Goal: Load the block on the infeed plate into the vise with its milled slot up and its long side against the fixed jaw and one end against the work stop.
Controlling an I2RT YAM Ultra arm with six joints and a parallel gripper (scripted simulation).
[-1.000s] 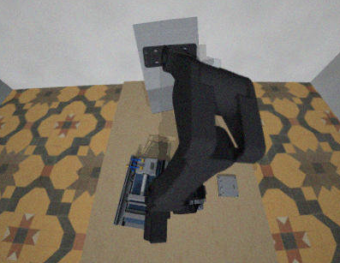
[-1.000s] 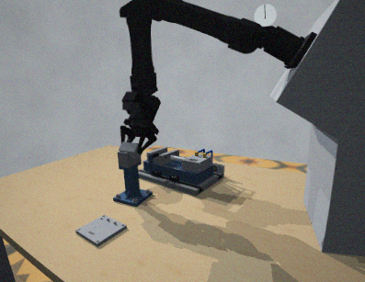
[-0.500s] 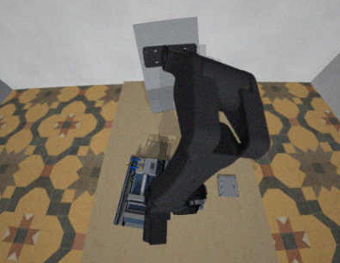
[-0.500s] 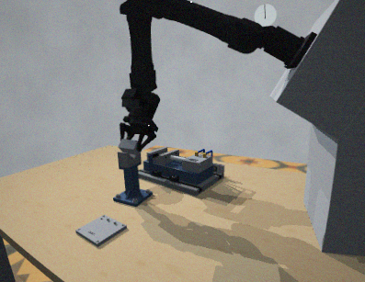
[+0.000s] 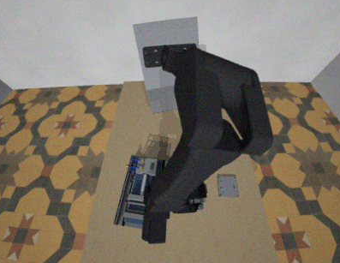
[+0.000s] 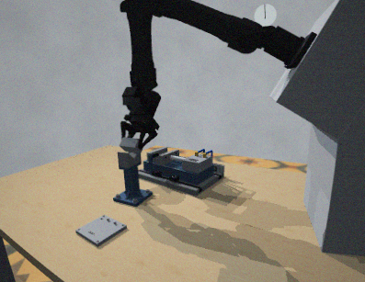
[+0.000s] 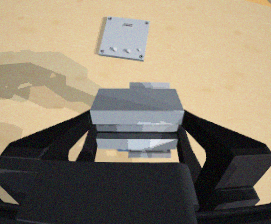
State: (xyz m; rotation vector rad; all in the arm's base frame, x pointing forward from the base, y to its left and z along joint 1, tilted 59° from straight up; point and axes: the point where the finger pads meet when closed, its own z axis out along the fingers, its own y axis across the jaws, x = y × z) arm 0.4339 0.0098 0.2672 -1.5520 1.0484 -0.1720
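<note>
Now: the V-block post 12 cm below my hand and 1 cm ahead of it. Also, from my hand: air cylinder rod: 20 cm to the right, 10 cm below, 6 cm behind; part: right at my hand; work stop: 17 cm to the right, 9 cm below, 3 cm ahead.
</note>
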